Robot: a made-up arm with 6 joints.
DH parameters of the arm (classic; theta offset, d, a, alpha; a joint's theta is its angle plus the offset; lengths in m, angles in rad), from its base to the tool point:
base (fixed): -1.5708 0.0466 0 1.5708
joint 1: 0 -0.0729 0.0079 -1.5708
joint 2: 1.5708 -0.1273 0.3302 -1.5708
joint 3: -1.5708 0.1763 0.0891 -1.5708
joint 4: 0 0.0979 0.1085 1.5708
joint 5: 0 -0.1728 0.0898 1.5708
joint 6: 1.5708 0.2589 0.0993 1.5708
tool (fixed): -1.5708 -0.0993 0 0
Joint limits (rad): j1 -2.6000..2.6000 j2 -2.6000..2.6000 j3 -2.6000..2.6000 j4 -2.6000..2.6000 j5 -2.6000..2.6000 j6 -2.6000..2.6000
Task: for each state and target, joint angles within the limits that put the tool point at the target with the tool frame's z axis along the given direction. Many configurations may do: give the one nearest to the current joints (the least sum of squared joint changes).
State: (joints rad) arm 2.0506 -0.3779 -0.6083 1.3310 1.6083 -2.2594
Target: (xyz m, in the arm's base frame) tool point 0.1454 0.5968 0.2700 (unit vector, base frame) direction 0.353 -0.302 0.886
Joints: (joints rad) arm 2.6000 -1.2393 -1.3936 1.8926 1.4412 -2.5947
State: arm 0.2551 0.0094 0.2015 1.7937 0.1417 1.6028
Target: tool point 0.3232 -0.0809 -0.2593 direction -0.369 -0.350 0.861
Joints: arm 0.4561 -0.4871 -0.1288 2.0669 0.1933 1.1525
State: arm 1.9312 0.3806 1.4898 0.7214 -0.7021 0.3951
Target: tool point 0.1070 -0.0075 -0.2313 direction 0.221 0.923 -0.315
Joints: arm 1.2732 1.0277 1.3019 0.5233 -0.7598 0.5096
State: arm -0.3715 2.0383 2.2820 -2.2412 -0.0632 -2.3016
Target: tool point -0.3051 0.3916 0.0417 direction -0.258 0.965 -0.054
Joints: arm 0.0134 1.2148 1.6593 -2.3568 0.1830 -1.7428
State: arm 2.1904 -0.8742 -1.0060 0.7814 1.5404 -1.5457
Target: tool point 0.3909 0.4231 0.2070 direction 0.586 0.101 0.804
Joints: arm 2.3696 -0.6710 -0.6855 1.2894 1.9416 -1.1974
